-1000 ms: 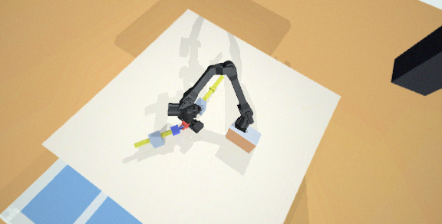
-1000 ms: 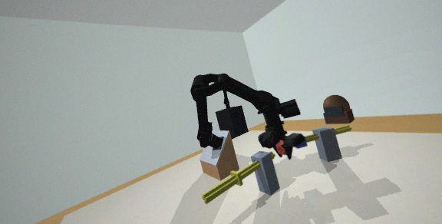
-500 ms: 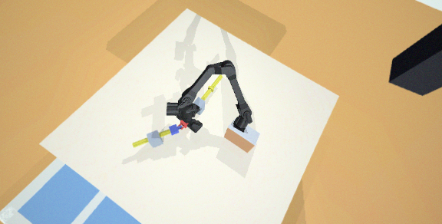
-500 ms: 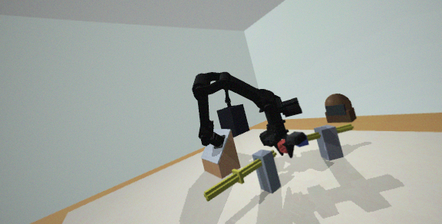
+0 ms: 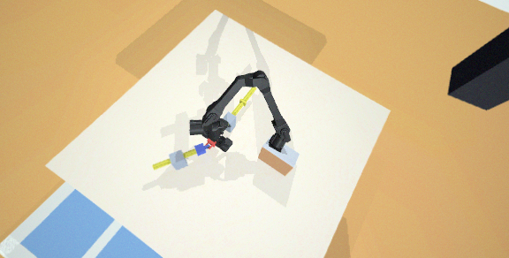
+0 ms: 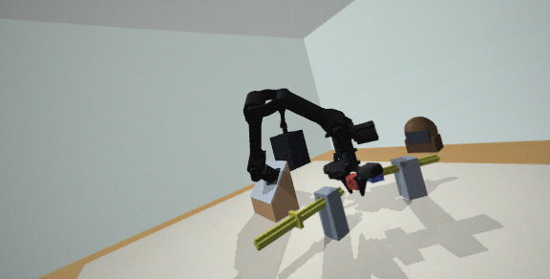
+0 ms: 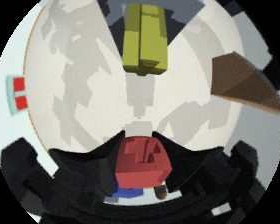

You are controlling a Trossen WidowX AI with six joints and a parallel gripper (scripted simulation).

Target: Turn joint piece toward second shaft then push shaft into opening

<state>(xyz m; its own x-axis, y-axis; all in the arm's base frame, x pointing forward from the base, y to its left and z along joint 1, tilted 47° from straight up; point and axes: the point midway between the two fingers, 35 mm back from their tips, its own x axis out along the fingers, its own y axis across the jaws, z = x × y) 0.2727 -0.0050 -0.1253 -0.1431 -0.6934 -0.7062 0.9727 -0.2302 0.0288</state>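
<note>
The red square joint piece is 4 cm above my gripper tip and 1 cm to the left of it.
</note>
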